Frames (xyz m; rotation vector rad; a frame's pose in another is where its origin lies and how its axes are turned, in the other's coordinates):
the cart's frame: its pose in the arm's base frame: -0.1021 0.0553 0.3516 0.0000 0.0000 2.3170
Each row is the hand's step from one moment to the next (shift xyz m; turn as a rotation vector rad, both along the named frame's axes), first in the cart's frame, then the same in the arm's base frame.
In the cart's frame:
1: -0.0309 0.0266 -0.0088 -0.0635 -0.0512 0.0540
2: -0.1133 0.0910 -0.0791 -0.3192 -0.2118 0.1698
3: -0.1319 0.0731 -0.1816 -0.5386 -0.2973 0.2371
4: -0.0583 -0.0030 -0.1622 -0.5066 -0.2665 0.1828
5: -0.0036 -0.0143 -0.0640 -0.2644 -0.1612 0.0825
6: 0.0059 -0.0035 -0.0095 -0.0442 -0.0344 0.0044
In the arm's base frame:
1: 0.0014 -0.0407 -0.0088 0.0807 -0.0119 0.0540
2: 0.0101 -0.1450 -0.0791 0.3722 -0.0906 0.1698
3: 0.0359 -0.1465 -0.1816 0.5839 -0.1937 0.2371
4: 0.0418 -0.0408 -0.1622 0.5396 -0.1911 0.1828
5: 0.0129 0.0071 -0.0640 0.2979 -0.0847 0.0825
6: -0.0014 0.0067 -0.0095 0.0553 -0.0091 0.0044

